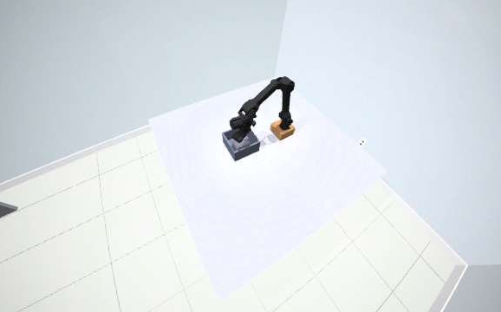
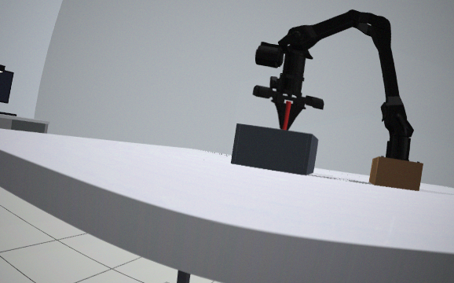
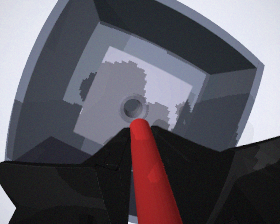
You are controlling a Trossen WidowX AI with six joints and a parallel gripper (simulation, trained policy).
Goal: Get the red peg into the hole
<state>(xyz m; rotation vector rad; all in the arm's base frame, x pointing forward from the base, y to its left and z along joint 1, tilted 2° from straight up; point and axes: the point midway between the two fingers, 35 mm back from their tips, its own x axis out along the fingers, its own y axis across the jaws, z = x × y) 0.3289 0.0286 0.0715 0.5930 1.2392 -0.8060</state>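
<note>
Now: the red peg 1 cm to the left of my gripper tip and 3 cm above it. Round my gripper tip: grey box (1 cm ahead, 1 cm to the right, 8 cm below); plate (1 cm ahead, 1 cm to the right, 6 cm below).
</note>
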